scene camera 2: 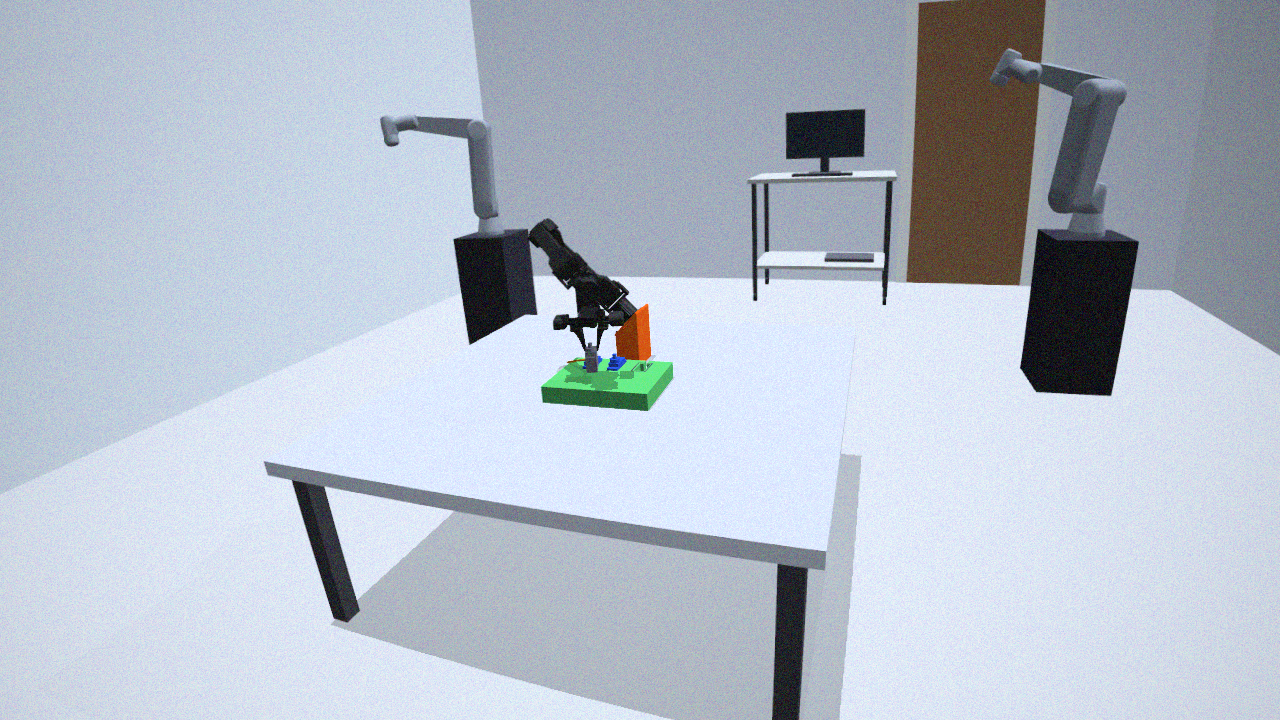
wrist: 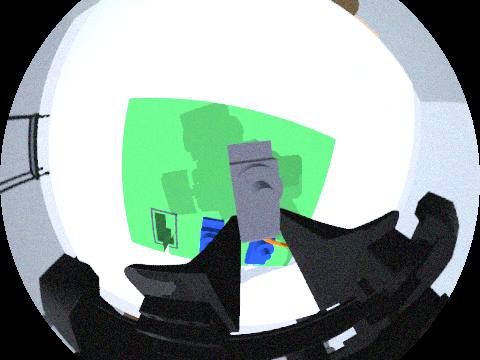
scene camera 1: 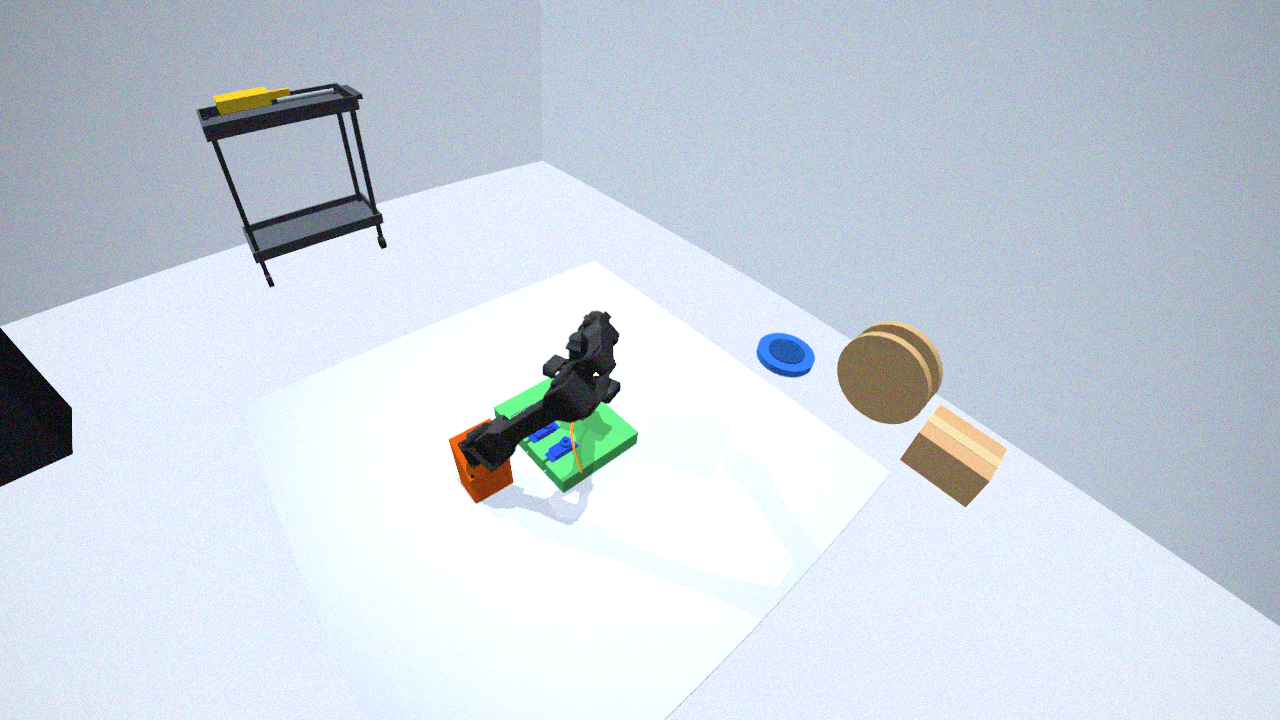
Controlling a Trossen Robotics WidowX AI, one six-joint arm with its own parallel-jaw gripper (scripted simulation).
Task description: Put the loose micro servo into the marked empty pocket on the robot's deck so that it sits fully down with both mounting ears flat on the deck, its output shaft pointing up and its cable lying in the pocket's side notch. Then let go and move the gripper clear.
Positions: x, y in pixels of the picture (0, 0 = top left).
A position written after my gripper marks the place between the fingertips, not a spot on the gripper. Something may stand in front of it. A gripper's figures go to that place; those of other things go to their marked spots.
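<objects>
My gripper [wrist: 257, 217], 11 cm from the lens. Green deck [wrist: 175, 158], 18 cm from the lens.
</objects>
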